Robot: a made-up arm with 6 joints. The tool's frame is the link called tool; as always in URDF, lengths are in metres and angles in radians. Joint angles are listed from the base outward. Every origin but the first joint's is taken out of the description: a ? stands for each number. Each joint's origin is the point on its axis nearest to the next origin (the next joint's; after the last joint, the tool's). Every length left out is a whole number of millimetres.
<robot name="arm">
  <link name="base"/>
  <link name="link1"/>
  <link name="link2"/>
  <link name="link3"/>
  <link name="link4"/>
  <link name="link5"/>
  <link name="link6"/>
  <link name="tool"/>
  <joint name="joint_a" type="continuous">
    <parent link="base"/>
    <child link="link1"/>
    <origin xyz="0 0 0.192" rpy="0 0 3.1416"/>
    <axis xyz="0 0 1"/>
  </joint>
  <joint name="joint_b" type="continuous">
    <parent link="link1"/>
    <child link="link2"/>
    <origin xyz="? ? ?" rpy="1.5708 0 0"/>
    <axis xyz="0 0 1"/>
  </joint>
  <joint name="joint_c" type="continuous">
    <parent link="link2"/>
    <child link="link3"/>
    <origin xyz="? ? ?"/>
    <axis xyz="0 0 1"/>
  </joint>
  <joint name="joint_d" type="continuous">
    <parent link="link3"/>
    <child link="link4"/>
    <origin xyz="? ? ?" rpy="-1.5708 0 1.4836"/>
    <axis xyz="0 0 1"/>
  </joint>
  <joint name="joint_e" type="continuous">
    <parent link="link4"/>
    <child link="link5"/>
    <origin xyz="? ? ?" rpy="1.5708 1.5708 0"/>
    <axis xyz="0 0 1"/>
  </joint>
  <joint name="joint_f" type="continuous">
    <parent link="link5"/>
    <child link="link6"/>
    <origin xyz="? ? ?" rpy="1.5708 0 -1.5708"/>
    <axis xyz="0 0 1"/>
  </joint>
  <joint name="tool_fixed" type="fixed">
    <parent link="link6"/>
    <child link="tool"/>
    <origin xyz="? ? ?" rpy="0 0 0"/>
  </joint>
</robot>
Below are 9 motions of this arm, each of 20 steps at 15 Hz.
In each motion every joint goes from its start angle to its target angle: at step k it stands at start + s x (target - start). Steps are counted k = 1, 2, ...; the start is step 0. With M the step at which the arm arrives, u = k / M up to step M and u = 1 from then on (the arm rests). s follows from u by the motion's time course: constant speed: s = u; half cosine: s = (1 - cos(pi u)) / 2; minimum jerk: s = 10 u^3 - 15 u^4 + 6 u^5.
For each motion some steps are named. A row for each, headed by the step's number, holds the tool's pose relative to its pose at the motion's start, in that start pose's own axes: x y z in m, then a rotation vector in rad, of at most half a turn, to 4 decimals.
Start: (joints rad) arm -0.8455 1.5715 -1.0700 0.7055 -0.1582 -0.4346
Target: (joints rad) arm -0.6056 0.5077 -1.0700 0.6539 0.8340 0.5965
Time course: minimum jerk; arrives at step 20
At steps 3, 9, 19, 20:
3: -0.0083 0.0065 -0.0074 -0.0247 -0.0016 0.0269
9: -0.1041 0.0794 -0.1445 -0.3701 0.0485 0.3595
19: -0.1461 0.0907 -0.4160 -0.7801 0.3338 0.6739
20: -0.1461 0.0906 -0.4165 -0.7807 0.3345 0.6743

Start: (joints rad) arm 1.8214 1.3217 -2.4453 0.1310 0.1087 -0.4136
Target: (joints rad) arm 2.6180 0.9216 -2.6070 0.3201 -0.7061 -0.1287
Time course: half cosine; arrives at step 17
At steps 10, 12, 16, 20:
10: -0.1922 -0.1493 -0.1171 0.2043 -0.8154 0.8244
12: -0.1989 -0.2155 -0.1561 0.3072 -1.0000 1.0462
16: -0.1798 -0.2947 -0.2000 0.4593 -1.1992 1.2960
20: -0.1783 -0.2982 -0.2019 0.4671 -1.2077 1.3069

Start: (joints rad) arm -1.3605 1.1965 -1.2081 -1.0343 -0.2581 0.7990
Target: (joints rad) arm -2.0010 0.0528 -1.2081 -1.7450 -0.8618 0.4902
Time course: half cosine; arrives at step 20
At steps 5, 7, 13, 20:
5: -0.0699 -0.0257 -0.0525 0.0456 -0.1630 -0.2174
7: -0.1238 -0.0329 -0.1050 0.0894 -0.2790 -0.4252
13: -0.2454 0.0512 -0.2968 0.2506 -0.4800 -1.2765
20: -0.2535 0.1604 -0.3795 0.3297 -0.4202 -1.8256

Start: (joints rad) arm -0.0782 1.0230 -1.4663 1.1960 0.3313 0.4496
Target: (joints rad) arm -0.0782 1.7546 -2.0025 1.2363 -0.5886 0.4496
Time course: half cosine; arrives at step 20
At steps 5, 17, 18, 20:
5: -0.0227 -0.0076 0.0281 -0.0322 -0.1225 0.0127
17: -0.1358 -0.1058 0.1357 -0.1860 -0.8019 0.0204
18: -0.1393 -0.1111 0.1379 -0.1913 -0.8276 0.0185
20: -0.1421 -0.1156 0.1397 -0.1956 -0.8486 0.0168

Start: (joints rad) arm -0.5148 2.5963 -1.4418 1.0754 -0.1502 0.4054
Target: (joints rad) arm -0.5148 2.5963 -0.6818 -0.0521 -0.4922 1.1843
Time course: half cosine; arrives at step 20
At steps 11, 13, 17, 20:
11: 0.0110 -0.1725 -0.0334 0.1884 0.0303 -0.2449
13: 0.0167 -0.2128 -0.0530 0.2227 0.0864 -0.2940
17: 0.0270 -0.2686 -0.0904 0.2750 0.2042 -0.3443
20: 0.0299 -0.2818 -0.1014 0.2894 0.2396 -0.3520

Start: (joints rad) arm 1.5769 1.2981 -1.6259 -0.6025 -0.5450 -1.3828
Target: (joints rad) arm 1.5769 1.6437 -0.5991 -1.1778 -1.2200 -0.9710
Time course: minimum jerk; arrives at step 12
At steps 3, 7, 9, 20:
3: -0.0315 0.0545 -0.0151 -0.0652 -0.0912 0.0389
7: -0.2030 0.2486 -0.2070 -0.4248 -0.5947 0.4456
9: -0.2631 0.2649 -0.3270 -0.5921 -0.7889 0.7374
20: -0.2827 0.2578 -0.3785 -0.6642 -0.8589 0.8820

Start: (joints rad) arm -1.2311 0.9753 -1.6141 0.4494 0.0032 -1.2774
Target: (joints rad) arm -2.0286 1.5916 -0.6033 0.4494 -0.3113 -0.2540
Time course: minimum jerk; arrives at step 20
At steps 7, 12, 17, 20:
7: 0.1686 0.0849 0.0122 -0.0591 0.3625 0.1315
12: 0.4602 0.1562 -0.1636 0.1456 1.0885 0.4316
17: 0.5384 0.1778 -0.3641 0.4868 1.5172 0.6298
20: 0.5398 0.1803 -0.3831 0.5254 1.5530 0.6470

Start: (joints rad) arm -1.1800 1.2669 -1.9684 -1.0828 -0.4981 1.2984
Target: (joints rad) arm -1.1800 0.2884 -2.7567 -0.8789 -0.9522 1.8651
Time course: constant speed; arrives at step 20
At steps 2, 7, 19, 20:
2: -0.0955 0.0368 -0.0137 -0.0909 -0.1718 -0.0031
7: -0.3062 0.1519 -0.1144 -0.3722 -0.5604 -0.0450
19: -0.4752 0.4547 -0.6178 -1.2379 -1.1719 -0.4458
20: -0.4627 0.4746 -0.6650 -1.3121 -1.1977 -0.5040

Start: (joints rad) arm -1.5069 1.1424 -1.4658 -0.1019 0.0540 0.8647
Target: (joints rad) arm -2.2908 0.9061 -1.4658 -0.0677 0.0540 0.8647
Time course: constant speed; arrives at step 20
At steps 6, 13, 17, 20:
6: -0.0749 -0.0263 -0.0311 0.1066 -0.2017 -0.0794
13: -0.1471 -0.0367 -0.0845 0.2243 -0.4306 -0.1918
17: -0.1790 -0.0329 -0.1196 0.2890 -0.5573 -0.2656
20: -0.1980 -0.0257 -0.1464 0.3365 -0.6498 -0.3256

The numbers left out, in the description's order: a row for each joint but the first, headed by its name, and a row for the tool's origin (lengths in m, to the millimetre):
joint_b: 0 0 0
joint_c: 0.263 0.036 0
joint_d: -0.353 0.062 0
joint_e: 0 0 0
joint_f: -0.105 0 0
tool: 0 0 0

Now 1 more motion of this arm.
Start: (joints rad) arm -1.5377 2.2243 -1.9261 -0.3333 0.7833 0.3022
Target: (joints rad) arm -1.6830 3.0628 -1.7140 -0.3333 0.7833 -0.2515
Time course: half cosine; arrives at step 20
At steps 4, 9, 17, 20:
4: 0.0330 0.0004 0.0466 0.0108 0.1000 -0.0645
9: 0.1742 -0.0040 0.1768 -0.0014 0.4463 -0.2762
17: 0.4572 -0.0179 0.2701 -0.1859 0.9955 -0.5692
20: 0.4880 -0.0190 0.2708 -0.2171 1.0506 -0.5950

